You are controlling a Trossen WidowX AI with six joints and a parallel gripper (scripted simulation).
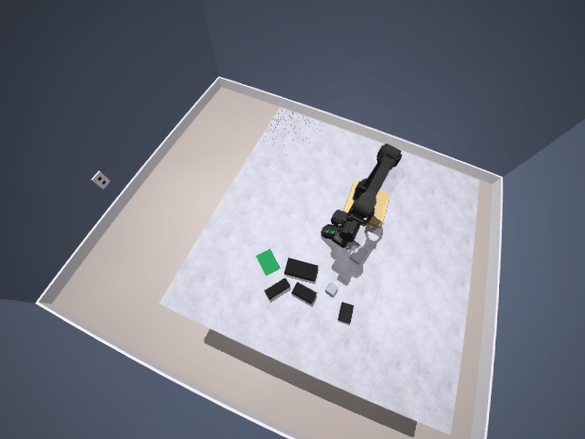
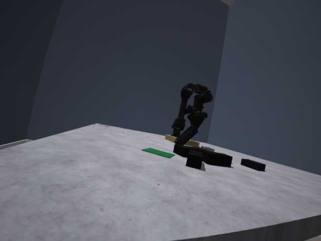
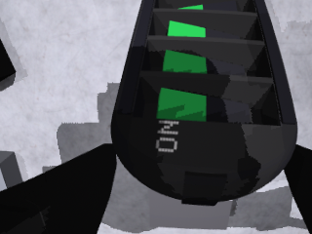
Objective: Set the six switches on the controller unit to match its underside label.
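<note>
My gripper tip is now 110 mm to the right of the light grey block, 100 mm above it and 20 mm short of it. Also, from my gripper tip: small grey cube: 230 mm ahead, 100 mm below, 40 mm to the left; flat green plate: 270 mm to the right, 230 mm ahead, 120 mm below.
</note>
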